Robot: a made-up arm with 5 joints. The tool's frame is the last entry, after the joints.
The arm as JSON. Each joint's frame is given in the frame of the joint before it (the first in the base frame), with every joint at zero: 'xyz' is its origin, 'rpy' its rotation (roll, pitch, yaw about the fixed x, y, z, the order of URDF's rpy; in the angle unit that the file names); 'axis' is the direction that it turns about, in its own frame. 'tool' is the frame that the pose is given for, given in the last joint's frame.
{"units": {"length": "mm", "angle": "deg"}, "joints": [
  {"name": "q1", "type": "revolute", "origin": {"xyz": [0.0, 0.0, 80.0], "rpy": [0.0, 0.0, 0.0]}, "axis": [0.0, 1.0, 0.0]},
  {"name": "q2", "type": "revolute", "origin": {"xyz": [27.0, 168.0, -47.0], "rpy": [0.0, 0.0, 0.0]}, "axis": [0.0, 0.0, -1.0]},
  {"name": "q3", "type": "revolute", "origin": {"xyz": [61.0, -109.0, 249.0], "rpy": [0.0, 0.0, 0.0]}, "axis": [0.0, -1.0, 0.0]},
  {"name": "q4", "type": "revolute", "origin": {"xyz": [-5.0, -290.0, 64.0], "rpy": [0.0, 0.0, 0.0]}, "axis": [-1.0, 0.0, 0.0]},
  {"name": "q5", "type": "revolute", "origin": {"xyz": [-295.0, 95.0, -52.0], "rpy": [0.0, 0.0, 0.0]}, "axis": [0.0, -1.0, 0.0]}
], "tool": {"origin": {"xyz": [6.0, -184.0, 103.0], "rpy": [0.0, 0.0, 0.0]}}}
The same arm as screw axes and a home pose.
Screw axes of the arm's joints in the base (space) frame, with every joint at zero. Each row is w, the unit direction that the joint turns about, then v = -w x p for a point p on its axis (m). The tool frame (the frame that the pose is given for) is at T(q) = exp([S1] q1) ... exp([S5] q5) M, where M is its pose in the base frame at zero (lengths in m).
S1: w 0 1 0 v -0.08 0 0
S2: w 0 0 -1 v -0.168 0.027 0
S3: w 0 -1 0 v 0.282 0 -0.088
S4: w -1 0 0 v 0 -0.346 -0.231
S5: w 0 -1 0 v 0.294 0 0.212
M =
1 0 0 -0.206
0 1 0 -0.32
0 0 1 0.397
0 0 0 1

